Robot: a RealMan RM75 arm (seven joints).
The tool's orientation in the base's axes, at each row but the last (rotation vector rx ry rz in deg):
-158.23, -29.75, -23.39
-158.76, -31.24, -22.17
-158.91, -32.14, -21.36
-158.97, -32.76, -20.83
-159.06, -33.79, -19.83
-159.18, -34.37, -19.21
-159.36, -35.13, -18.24
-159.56, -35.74, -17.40
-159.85, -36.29, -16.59
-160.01, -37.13, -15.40
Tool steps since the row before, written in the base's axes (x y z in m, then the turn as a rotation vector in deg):
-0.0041, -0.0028, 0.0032, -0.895, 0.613, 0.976
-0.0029, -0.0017, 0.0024, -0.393, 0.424, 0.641
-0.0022, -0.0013, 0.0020, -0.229, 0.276, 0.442
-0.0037, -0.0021, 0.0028, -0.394, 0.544, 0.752
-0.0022, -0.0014, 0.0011, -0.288, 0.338, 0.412
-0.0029, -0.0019, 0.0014, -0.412, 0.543, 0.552
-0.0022, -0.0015, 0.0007, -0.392, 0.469, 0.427
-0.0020, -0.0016, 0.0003, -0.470, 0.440, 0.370
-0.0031, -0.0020, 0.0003, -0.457, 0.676, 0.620
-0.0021, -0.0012, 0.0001, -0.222, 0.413, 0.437
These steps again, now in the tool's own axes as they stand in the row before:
-0.0035, 0.0001, -0.0048, -0.294, -1.127, -0.879
-0.0024, -0.0002, -0.0034, -0.012, -0.680, -0.531
-0.0018, -0.0002, -0.0027, 0.024, -0.438, -0.363
-0.0032, -0.0003, -0.0040, 0.062, -0.812, -0.595
-0.0021, 0.0000, -0.0019, -0.016, -0.511, -0.326
-0.0029, 0.0001, -0.0024, -0.011, -0.774, -0.412
-0.0023, 0.0002, -0.0015, -0.055, -0.674, -0.315
-0.0023, 0.0004, -0.0011, -0.150, -0.671, -0.281
-0.0035, 0.0003, -0.0013, 0.017, -0.923, -0.445
-0.0023, 0.0001, -0.0007, 0.074, -0.550, -0.320

